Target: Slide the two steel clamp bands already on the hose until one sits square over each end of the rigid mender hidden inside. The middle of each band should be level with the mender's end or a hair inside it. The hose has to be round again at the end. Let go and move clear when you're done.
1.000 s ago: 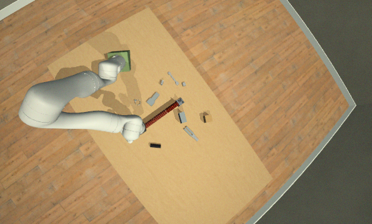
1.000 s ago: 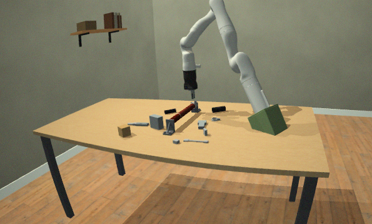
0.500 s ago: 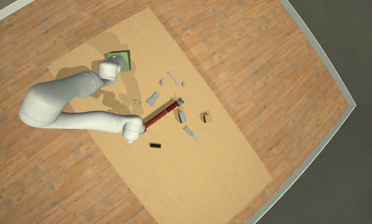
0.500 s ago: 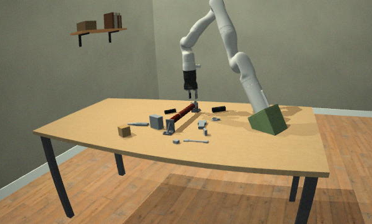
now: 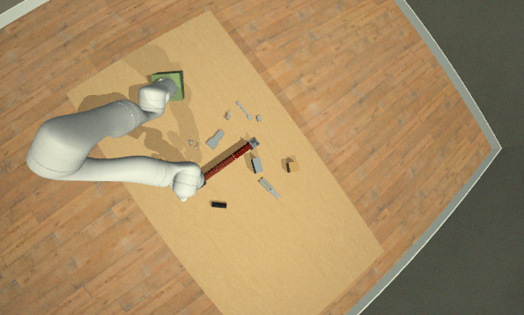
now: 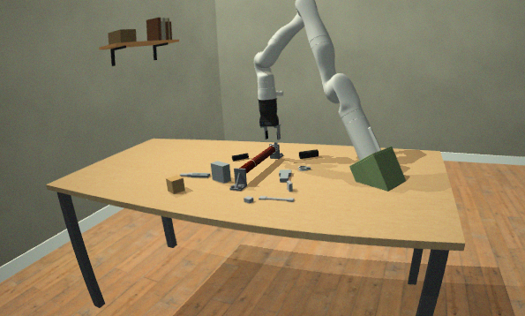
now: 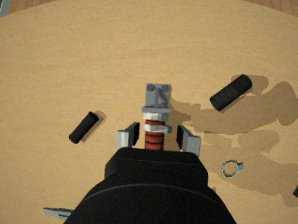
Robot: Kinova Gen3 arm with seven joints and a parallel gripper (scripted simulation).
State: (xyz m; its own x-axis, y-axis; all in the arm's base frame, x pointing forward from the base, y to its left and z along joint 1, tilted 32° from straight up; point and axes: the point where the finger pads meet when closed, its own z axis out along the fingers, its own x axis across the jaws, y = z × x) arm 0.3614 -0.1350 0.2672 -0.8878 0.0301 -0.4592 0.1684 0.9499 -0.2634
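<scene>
Now: hand 150 mm short of the grey block, 260 mm to the right of it and 80 mm above it. The rest, counted from my hand: wrench: 100 mm behind, 430 mm to the left, 110 mm below; then wooden cube: 290 mm ahead, 390 mm to the left, 90 mm below.
</scene>
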